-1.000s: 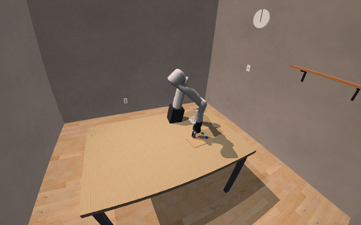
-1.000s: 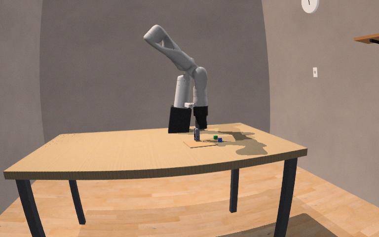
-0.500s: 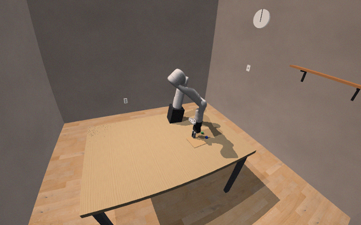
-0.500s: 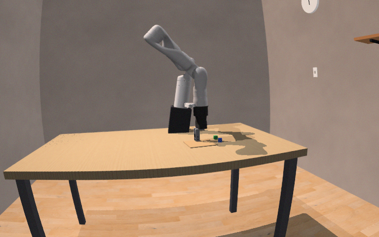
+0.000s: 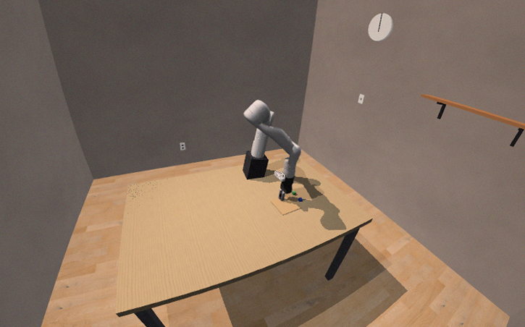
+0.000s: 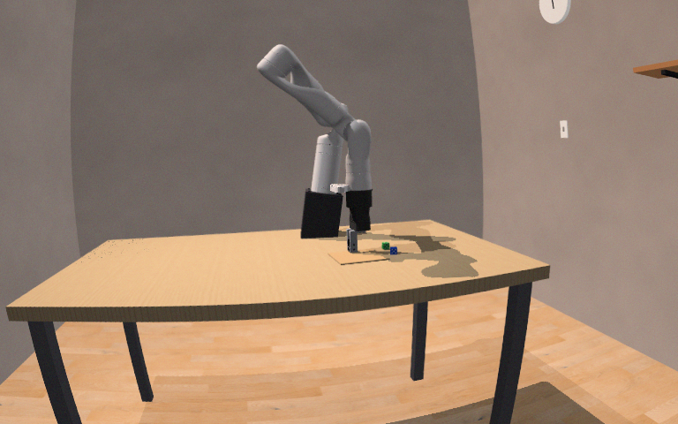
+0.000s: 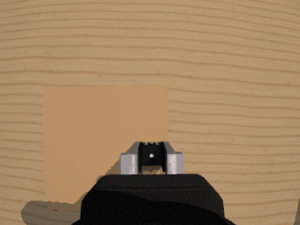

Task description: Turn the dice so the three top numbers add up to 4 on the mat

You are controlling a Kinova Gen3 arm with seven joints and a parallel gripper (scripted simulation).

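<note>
The black die is 1 cm below my hand. Round my hand: tan mat (5 cm ahead, 2 cm below); then blue die (10 cm to the left, 7 cm ahead, 1 cm below); then green die (11 cm to the left, 1 cm below, 1 cm behind).
</note>
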